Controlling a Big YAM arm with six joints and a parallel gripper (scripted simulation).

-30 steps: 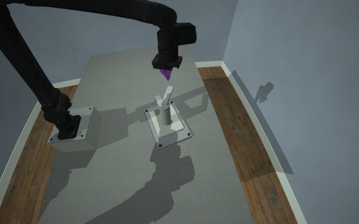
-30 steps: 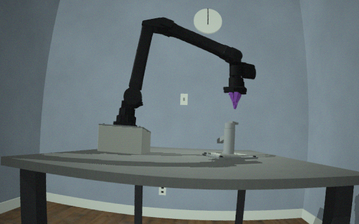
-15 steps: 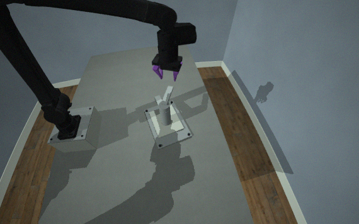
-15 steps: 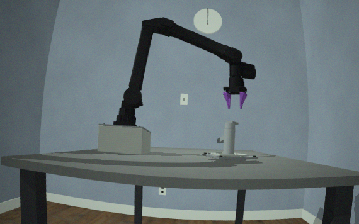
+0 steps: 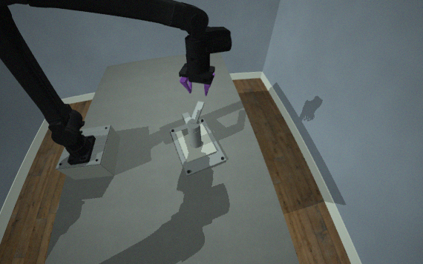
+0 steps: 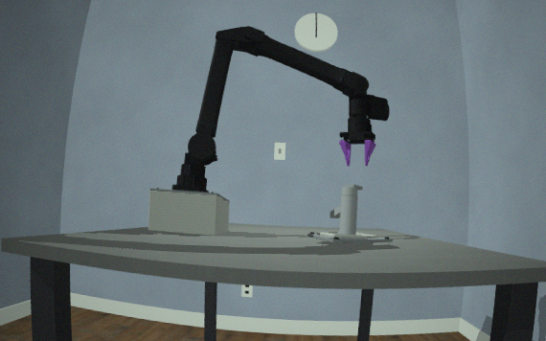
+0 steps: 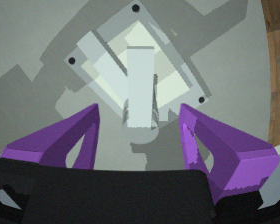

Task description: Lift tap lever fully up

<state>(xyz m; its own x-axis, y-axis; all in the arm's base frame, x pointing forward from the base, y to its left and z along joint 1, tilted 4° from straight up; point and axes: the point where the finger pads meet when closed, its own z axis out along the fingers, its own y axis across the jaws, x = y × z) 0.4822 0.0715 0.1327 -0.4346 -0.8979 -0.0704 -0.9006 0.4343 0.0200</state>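
My gripper is now 8 cm above the lever, 3 cm to the left of it and 1 cm past it. The rest, counted from my hand: tap (13 cm below, 5 cm to the right, 3 cm behind).
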